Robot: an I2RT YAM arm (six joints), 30 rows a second.
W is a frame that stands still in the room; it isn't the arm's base.
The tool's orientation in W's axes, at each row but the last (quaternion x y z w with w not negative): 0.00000 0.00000 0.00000 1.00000; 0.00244 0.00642 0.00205 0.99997; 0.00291 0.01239 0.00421 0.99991; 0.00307 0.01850 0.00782 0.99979
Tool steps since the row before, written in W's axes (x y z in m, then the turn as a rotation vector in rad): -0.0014 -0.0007 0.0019 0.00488 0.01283 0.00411; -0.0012 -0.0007 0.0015 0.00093 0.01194 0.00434; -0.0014 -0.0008 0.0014 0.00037 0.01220 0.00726; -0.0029 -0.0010 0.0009 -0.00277 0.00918 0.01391
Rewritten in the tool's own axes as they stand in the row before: -0.0014 -0.0007 0.0019 0.00488 0.01283 0.00411; -0.0012 -0.0007 0.0015 0.00092 0.01196 0.00429; -0.0014 -0.0008 0.0014 0.00029 0.01224 0.00720; -0.0029 -0.0009 0.0008 -0.00314 0.00931 0.01374
